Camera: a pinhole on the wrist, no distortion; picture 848 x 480 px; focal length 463.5 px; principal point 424.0 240.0 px. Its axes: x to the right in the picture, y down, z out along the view. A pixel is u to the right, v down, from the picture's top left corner.
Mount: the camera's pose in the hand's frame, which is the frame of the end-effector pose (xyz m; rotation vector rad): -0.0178 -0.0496 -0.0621 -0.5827 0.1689 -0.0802
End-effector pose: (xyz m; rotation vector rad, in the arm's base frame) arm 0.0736 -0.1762 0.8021 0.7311 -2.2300 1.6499
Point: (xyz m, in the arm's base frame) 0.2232 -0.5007 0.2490
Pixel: 93 217
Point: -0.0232 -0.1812 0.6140
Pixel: outside the picture
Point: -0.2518 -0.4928 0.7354
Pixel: 673 226
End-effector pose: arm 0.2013 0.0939 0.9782 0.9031 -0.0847 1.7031
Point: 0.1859 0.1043 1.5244
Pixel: 634 236
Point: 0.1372 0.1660 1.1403
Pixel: 756 390
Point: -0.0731 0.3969 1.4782
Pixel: outside the picture
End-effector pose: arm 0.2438 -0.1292 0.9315 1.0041 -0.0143 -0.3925
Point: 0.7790 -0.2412 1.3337
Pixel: 728 462
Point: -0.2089 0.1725 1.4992
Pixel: outside the picture
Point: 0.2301 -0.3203 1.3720
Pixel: 333 248
